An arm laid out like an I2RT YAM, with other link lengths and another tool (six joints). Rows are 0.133 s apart.
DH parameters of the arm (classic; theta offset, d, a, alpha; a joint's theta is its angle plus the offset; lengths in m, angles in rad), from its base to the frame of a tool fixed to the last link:
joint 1: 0 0.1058 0.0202 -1.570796
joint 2: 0 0 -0.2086 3.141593
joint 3: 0.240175 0 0.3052 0
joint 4: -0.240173 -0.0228 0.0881 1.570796
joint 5: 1.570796 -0.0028 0 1.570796
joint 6: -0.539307 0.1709 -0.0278 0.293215
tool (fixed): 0 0.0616 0 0
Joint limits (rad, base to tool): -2.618..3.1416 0..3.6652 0..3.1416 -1.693..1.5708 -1.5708..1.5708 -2.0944..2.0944
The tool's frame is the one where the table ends.
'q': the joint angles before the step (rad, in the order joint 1, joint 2, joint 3, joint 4, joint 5, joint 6). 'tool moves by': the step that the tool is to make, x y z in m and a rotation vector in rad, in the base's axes. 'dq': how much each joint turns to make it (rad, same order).
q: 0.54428 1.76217 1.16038 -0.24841 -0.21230 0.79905
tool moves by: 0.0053 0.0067 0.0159 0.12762 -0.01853 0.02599
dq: -0.03760 -0.01216 -0.05362 0.12831 -0.11695 0.02497
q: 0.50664 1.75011 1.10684 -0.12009 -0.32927 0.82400
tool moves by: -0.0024 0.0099 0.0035 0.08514 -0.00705 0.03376
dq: -0.01103 0.01882 -0.03479 0.10957 -0.08103 0.02447
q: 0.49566 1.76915 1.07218 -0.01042 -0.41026 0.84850
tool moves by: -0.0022 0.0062 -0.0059 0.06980 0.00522 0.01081
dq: -0.00528 0.03577 -0.03811 0.12073 -0.05289 0.04348
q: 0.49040 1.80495 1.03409 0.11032 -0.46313 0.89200
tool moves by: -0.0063 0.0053 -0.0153 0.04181 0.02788 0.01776
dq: -0.00061 0.05394 -0.01796 0.08200 -0.04505 0.03217
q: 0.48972 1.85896 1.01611 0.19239 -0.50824 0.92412
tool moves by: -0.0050 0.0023 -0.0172 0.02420 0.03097 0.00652
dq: -0.00018 0.05351 -0.01011 0.06176 -0.02711 0.02827
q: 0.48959 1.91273 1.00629 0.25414 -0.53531 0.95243
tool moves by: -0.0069 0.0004 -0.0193 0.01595 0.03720 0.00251
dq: 0.00066 0.05032 -0.01313 0.05261 -0.02077 0.02791
